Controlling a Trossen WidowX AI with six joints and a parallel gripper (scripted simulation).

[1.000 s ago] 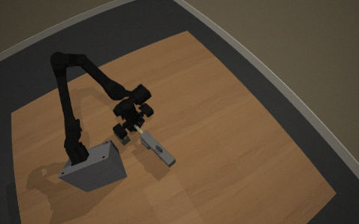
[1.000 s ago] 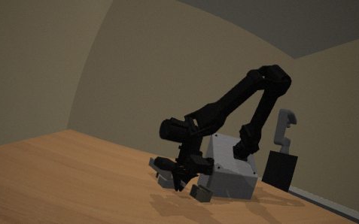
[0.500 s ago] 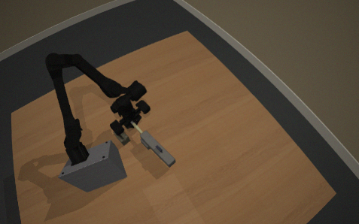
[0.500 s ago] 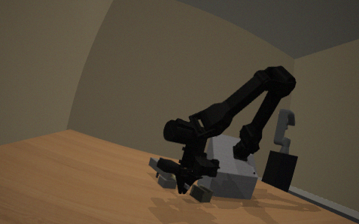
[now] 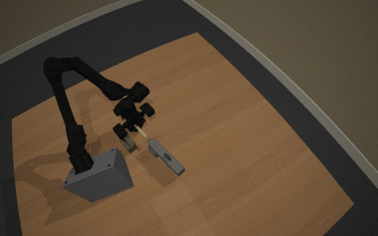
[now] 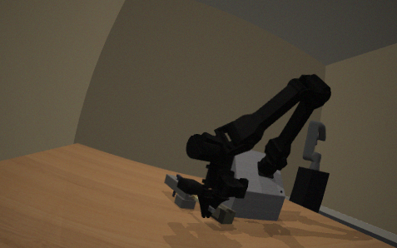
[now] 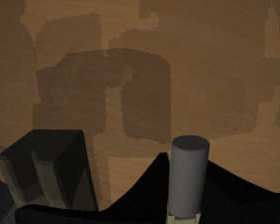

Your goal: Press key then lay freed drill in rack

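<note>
Now: gripper tip 10 mm short of the cylindrical drill, 40 mm to the left of it and 30 mm below it. Round my gripper tip: long grey block (70 mm ahead, 180 mm to the right, 20 mm above); blue key (80 mm ahead, 200 mm to the right, 40 mm above); olive-grey rack (60 mm behind, 50 mm to the right).
</note>
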